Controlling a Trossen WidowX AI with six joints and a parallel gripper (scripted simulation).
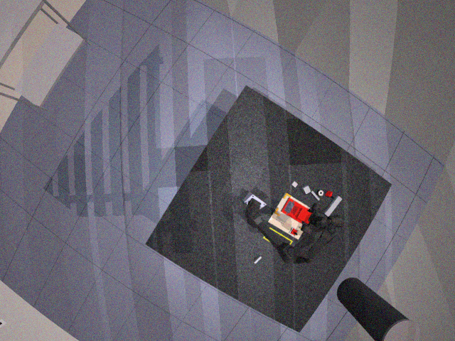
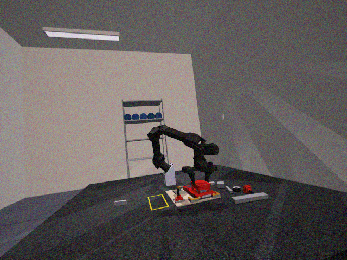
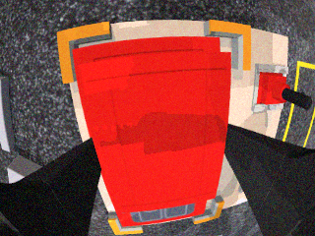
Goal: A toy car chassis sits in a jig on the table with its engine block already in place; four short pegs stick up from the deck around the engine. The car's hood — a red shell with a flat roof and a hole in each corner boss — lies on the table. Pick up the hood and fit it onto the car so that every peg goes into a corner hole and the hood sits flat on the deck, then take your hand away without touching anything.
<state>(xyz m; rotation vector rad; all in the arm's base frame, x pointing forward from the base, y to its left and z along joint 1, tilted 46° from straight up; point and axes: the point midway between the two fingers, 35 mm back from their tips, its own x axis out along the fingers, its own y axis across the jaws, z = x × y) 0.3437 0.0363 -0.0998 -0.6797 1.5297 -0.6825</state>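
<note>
The red hood is right at my gripper tip. Also, from my gripper tip: beige jig plate (40 mm below, 40 mm behind, 30 mm to the right); grey engine block (30 mm below); long grey bar (170 mm ahead, 160 mm to the left, 50 mm below).
</note>
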